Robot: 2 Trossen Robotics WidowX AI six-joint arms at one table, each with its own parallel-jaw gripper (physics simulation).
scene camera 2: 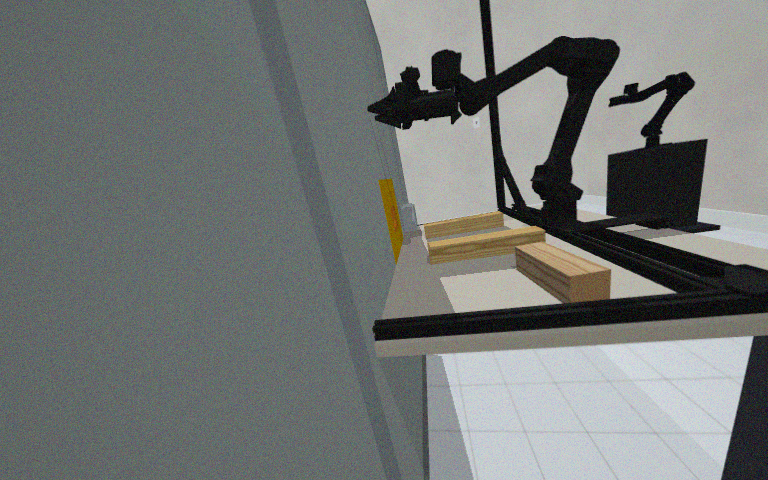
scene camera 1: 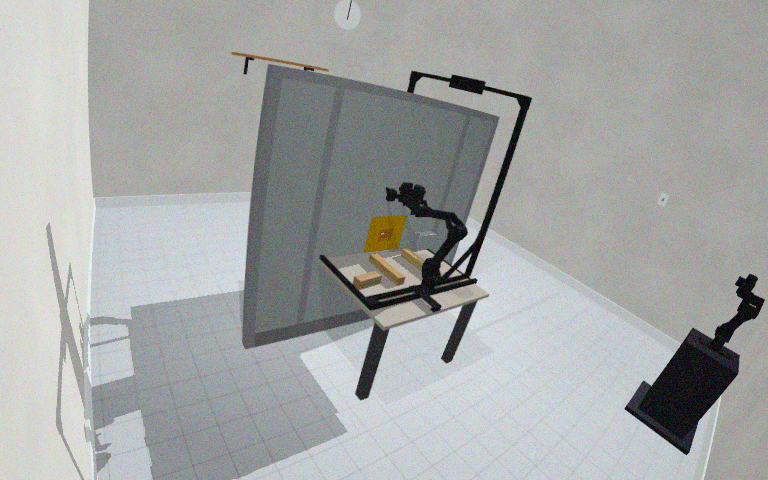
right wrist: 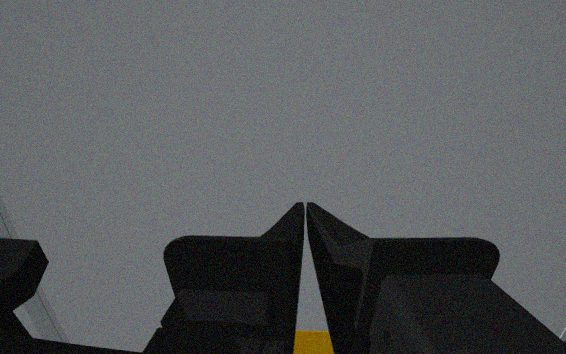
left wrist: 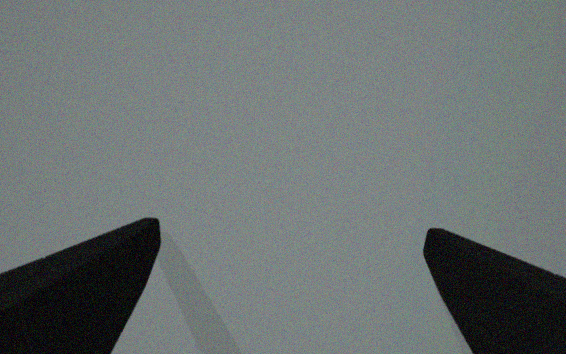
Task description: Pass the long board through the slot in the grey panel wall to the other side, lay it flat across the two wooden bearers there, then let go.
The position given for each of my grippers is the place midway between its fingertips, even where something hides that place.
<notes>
My left gripper (scene camera 2: 371, 114) is open, holding nothing. My right gripper (right wrist: 304, 209) is shut and holds nothing. Also in view: a grey panel wall (scene camera 2: 201, 248).
My left gripper is seen too in the left wrist view (left wrist: 294, 235). The grey panel wall is seen too in scene camera 1 (scene camera 1: 327, 148), in the right wrist view (right wrist: 131, 131) and in the left wrist view (left wrist: 295, 163).
</notes>
